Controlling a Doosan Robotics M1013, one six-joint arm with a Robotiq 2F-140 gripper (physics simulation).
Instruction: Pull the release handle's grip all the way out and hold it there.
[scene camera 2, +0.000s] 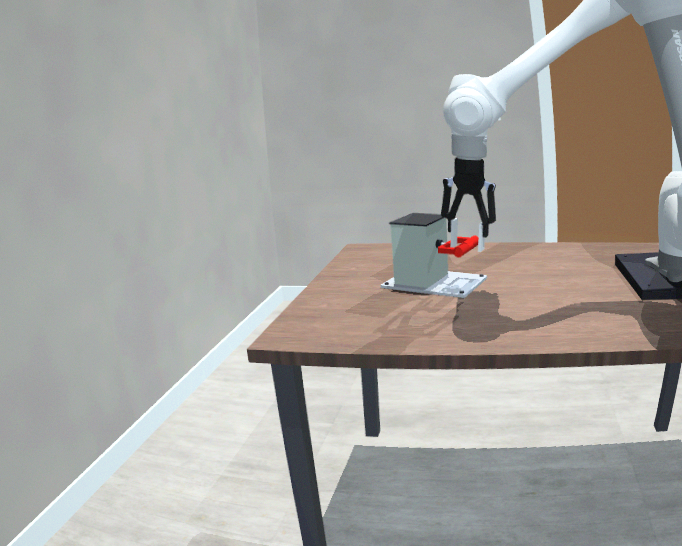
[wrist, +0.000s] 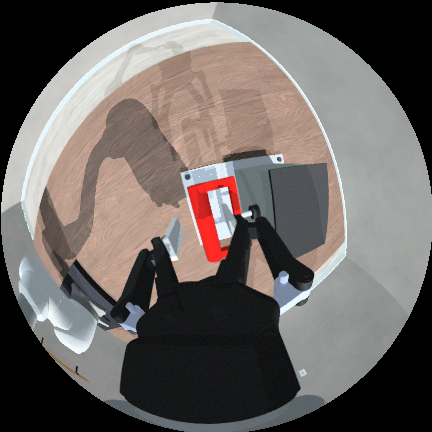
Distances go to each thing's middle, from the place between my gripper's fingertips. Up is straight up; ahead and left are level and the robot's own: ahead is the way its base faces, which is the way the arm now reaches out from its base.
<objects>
I see the base plate (scene camera 2: 455, 284) 8 cm ahead of my hand, 6 cm to the right of it and 10 cm below it.
</objects>
